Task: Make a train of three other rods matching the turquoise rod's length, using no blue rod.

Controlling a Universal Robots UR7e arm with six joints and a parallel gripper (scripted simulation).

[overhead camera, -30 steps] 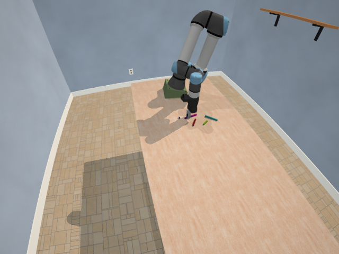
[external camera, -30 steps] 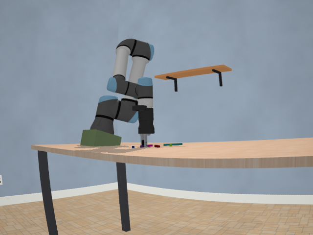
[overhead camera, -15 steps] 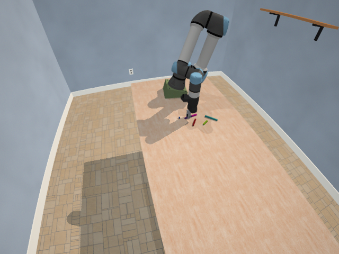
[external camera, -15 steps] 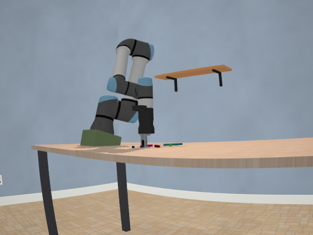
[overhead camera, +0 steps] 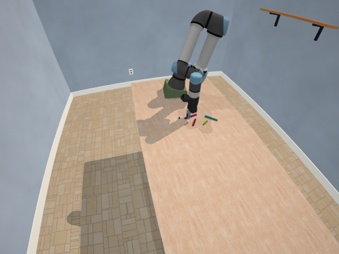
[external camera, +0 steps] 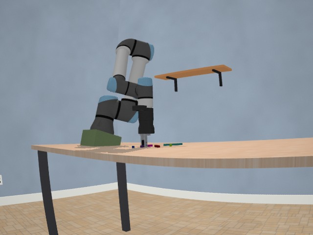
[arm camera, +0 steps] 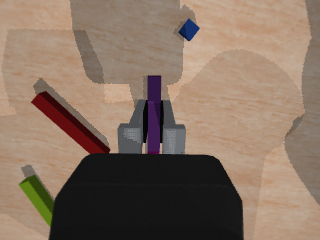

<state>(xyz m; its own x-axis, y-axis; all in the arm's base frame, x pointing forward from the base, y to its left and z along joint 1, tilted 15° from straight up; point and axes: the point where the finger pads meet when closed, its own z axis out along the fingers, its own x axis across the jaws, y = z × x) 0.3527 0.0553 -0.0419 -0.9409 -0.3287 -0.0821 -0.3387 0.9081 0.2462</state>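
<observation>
Now: the purple rod 10 mm below my hand. The rest, counted from my hand: lime rod 120 mm to the left, 70 mm ahead, 10 mm below; blue rod 70 mm to the right, 10 mm below; red rod 60 mm ahead, 30 mm to the left, 10 mm below.
</observation>
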